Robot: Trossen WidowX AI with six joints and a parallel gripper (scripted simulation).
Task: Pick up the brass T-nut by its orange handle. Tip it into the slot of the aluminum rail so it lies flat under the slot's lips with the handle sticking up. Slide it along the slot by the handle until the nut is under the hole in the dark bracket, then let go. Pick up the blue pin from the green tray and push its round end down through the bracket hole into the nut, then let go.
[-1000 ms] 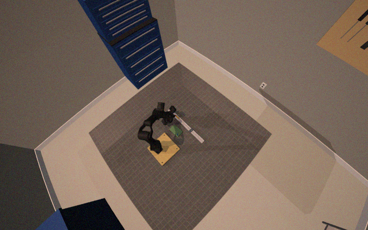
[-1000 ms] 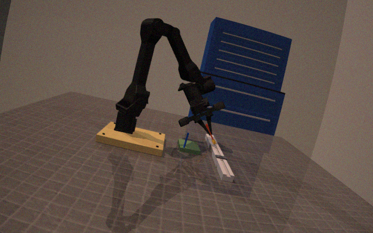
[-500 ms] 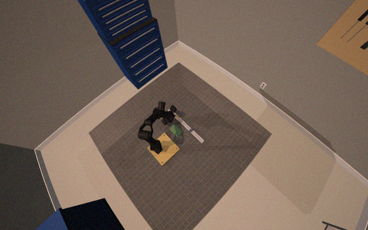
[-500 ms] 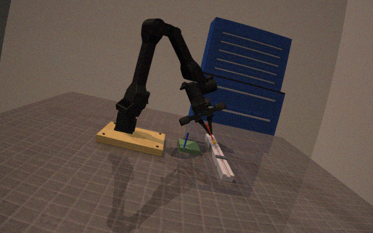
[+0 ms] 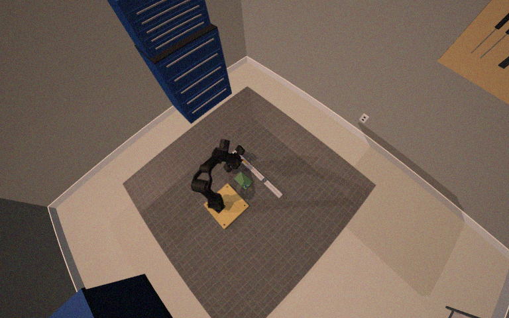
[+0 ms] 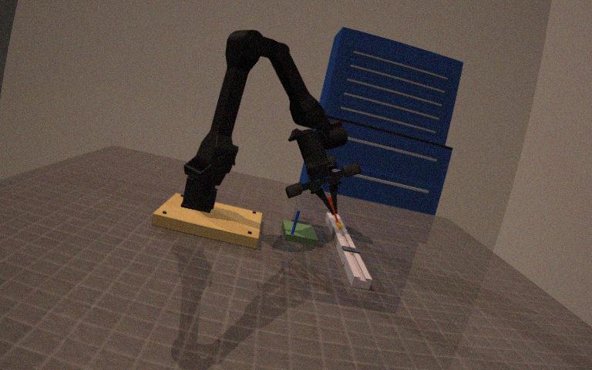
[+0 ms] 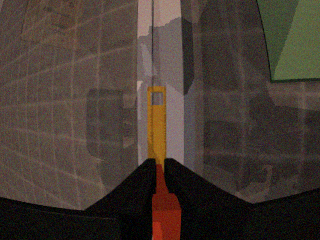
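The brass T-nut is 2 cm to the right of my gripper tip. Also, from my gripper tip: green tray: 10 cm behind, 12 cm to the right, 4 cm below; blue pin: 11 cm behind, 14 cm to the right, 2 cm below.
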